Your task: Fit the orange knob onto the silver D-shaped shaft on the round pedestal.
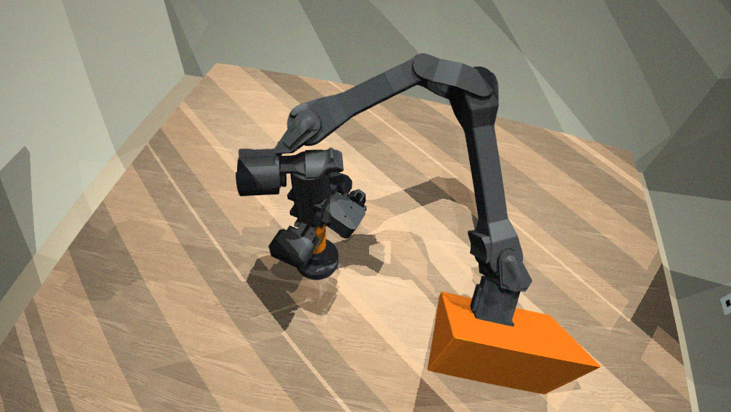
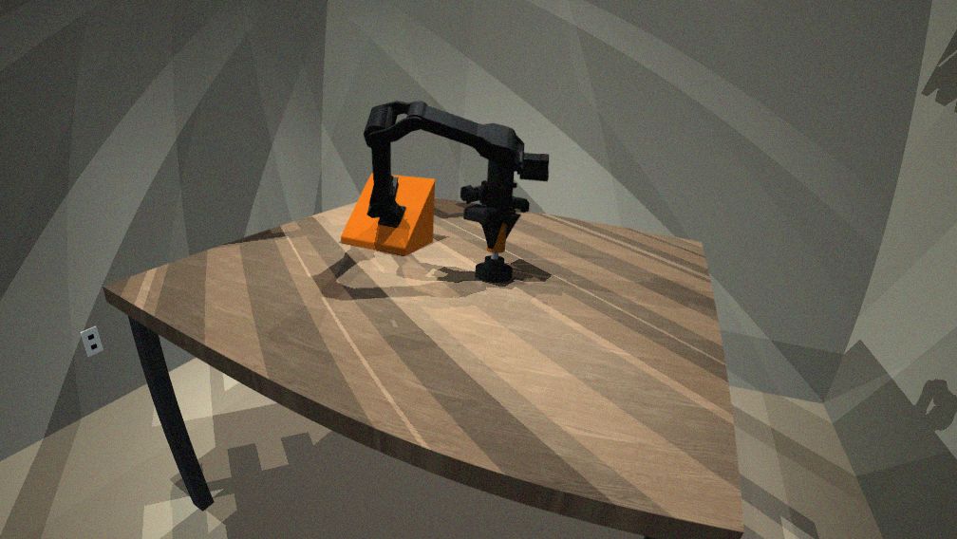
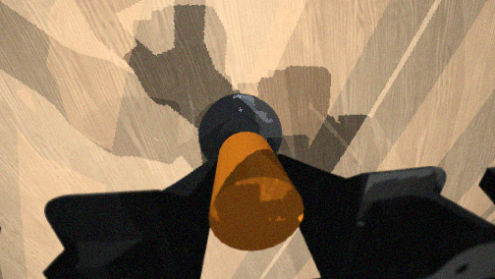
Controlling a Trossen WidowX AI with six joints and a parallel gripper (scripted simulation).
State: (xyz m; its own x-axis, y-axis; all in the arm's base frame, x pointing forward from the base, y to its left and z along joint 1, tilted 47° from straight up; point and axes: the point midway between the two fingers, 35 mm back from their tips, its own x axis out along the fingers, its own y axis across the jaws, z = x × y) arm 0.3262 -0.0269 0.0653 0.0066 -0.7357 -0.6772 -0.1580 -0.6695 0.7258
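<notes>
The orange knob is 30 mm above my gripper tip. Also, from my gripper tip: round pedestal (40 mm below).
</notes>
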